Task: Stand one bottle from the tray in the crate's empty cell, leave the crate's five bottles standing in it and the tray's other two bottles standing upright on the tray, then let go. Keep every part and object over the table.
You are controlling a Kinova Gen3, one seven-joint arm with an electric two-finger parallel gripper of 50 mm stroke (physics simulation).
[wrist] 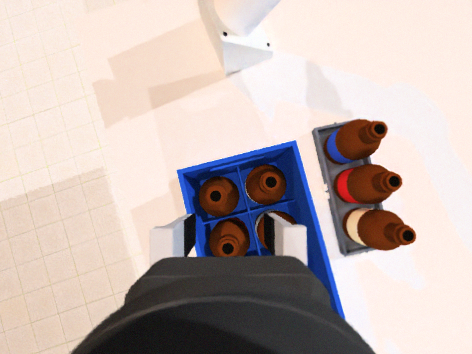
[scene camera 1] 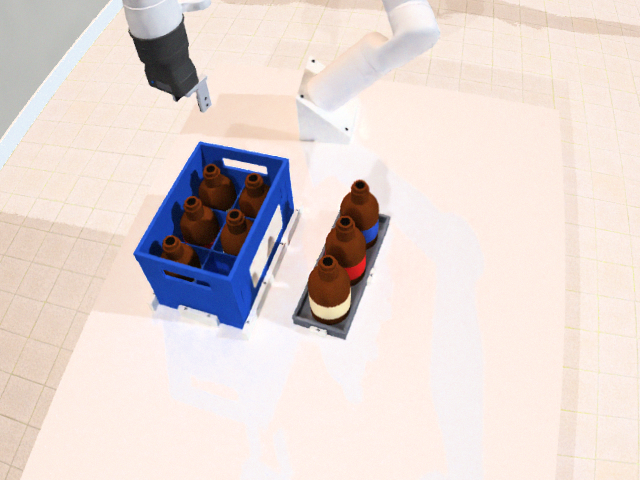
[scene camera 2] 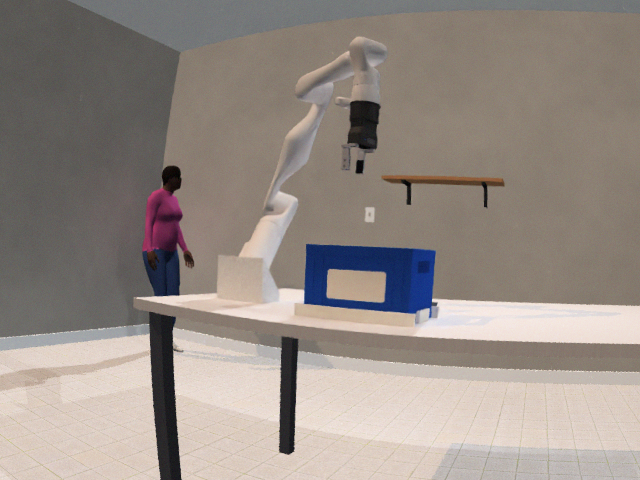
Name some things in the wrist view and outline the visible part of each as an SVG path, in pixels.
My gripper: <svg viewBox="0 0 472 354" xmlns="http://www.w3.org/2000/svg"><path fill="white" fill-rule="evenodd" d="M376 352L353 326L331 309L328 290L307 267L307 228L302 224L293 225L275 213L264 213L264 243L272 256L187 257L196 244L196 214L184 214L165 226L152 227L149 230L149 269L130 287L125 295L124 305L95 327L70 354L376 354Z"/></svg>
A blue-label bottle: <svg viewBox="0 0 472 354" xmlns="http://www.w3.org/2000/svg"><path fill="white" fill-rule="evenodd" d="M387 125L382 121L352 120L326 138L323 146L324 154L329 161L338 165L369 157L377 151L381 140L386 136L388 132Z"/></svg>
A red-label bottle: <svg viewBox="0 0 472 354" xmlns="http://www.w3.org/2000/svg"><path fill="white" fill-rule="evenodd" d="M403 180L399 174L389 171L381 165L366 164L341 171L334 179L333 188L337 197L344 202L377 204L388 199L392 192L397 191L402 186Z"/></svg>
